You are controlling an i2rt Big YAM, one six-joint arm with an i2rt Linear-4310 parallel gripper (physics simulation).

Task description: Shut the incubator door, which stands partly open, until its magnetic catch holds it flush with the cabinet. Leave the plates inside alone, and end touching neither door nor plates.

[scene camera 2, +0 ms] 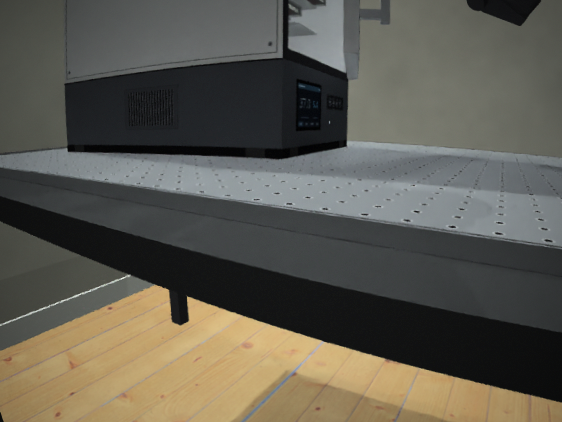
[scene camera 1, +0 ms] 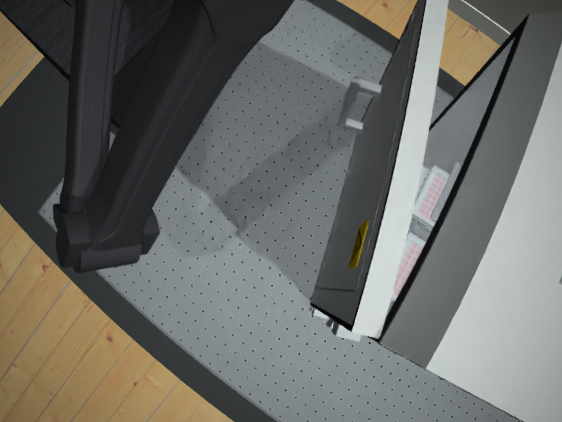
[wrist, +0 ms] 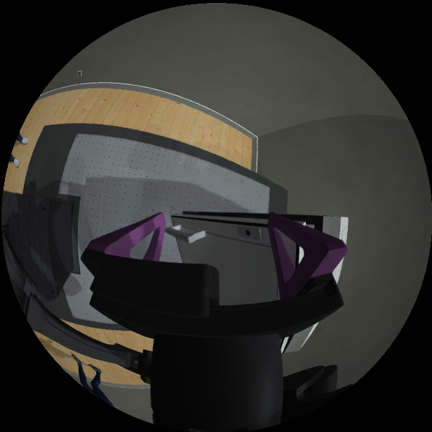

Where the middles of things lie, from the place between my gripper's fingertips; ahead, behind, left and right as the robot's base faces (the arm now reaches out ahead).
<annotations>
Now: hand 90 mm short of the incubator door (wrist: 239, 247), 170 mm to the left of it and 140 mm above it.
</annotations>
